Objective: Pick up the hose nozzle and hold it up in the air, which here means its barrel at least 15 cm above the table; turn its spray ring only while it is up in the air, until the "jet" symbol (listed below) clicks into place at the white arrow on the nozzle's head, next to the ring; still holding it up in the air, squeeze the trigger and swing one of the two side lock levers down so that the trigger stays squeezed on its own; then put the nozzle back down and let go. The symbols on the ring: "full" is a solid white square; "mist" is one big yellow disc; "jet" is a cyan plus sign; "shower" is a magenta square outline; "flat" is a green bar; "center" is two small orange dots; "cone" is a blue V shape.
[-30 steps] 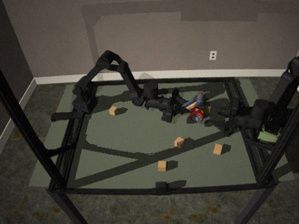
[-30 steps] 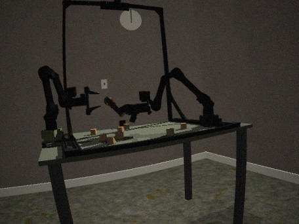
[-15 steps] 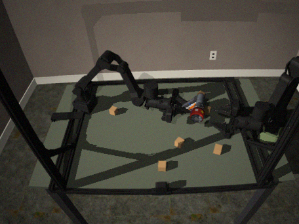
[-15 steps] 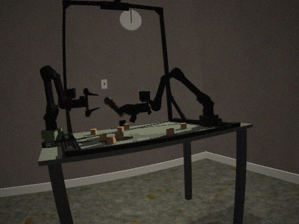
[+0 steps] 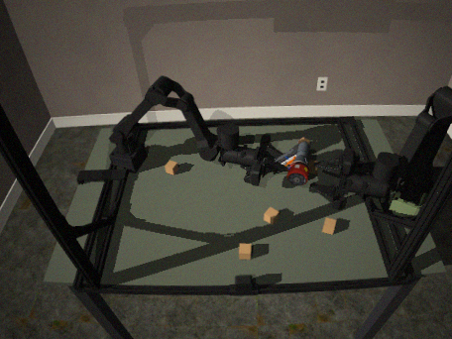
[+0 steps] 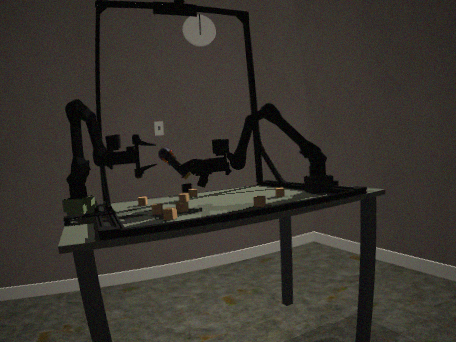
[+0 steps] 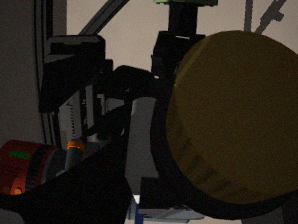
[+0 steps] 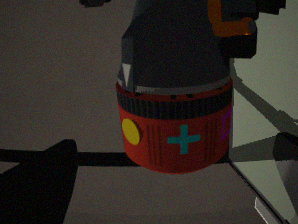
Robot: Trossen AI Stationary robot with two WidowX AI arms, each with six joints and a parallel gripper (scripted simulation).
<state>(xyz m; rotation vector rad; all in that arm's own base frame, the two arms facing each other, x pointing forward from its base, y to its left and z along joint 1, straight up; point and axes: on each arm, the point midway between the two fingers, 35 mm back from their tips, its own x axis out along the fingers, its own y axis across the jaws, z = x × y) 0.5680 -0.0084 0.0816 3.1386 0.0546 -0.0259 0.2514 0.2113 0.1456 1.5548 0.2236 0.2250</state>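
Right now the red spray ring is 7 cm to the left of my right hand.
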